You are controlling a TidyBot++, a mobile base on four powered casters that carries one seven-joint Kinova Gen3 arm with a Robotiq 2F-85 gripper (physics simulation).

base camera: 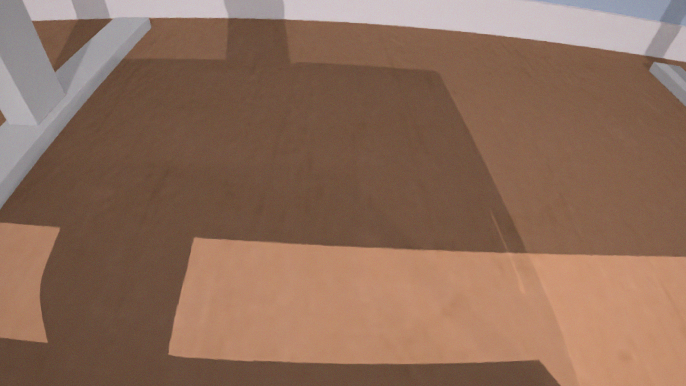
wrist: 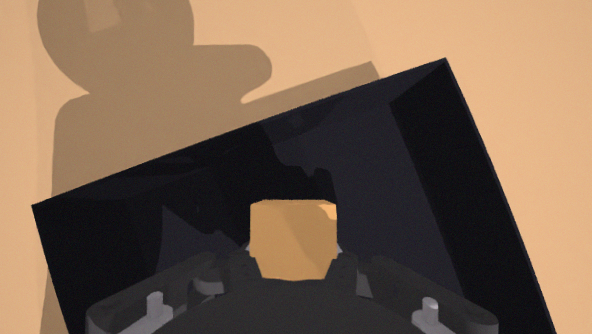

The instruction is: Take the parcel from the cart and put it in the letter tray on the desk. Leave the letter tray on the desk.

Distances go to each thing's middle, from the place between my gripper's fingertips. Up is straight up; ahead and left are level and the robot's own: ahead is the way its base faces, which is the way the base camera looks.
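There is a black letter tray [wrist: 401, 157] 1 cm to the right of my hand, 8 cm behind it and 3 cm above it. The parcel [wrist: 293, 240] is 1 cm ahead of my hand and 2 cm above it. Going by their middles, the parcel is the nearest to my hand of the things named here.
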